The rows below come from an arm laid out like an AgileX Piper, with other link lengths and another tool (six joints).
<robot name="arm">
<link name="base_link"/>
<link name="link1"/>
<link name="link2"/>
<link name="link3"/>
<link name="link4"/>
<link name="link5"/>
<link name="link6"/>
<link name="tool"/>
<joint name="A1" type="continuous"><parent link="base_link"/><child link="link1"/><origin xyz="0 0 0.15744" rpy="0 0 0"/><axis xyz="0 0 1"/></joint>
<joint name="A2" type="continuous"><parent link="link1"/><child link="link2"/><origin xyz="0 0 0" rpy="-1.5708 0 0"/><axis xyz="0 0 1"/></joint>
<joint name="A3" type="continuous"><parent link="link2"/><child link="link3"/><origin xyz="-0.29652 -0.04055 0" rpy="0 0 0"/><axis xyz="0 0 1"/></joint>
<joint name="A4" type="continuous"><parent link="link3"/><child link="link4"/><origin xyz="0.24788 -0.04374 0" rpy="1.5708 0 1.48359"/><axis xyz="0 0 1"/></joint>
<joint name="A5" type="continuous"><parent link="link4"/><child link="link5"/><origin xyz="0 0 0" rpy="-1.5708 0 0"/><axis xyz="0 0 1"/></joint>
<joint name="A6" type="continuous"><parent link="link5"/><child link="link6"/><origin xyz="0 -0.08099 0" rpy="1.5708 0 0"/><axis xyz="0 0 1"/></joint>
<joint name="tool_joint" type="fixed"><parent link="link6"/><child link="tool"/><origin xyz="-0.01 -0.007 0.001" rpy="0 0.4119 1.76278"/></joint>
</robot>
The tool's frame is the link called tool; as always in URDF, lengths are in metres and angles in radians. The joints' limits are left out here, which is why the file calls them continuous.
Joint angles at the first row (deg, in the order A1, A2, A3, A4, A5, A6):
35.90 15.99 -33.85 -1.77 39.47 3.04
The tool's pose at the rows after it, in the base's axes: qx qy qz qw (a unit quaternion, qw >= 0); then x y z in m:
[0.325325, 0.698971, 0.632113, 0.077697, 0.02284, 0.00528, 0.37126]
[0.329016, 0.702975, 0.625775, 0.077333, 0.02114, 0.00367, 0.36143]
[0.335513, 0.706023, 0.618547, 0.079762, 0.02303, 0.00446, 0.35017]
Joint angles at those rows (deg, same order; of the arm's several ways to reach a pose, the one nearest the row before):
35.90 13.07 -32.05 -1.96 41.10 3.06
35.88 11.56 -30.22 -2.29 41.69 3.09
35.36 10.89 -27.84 -2.68 40.92 3.10

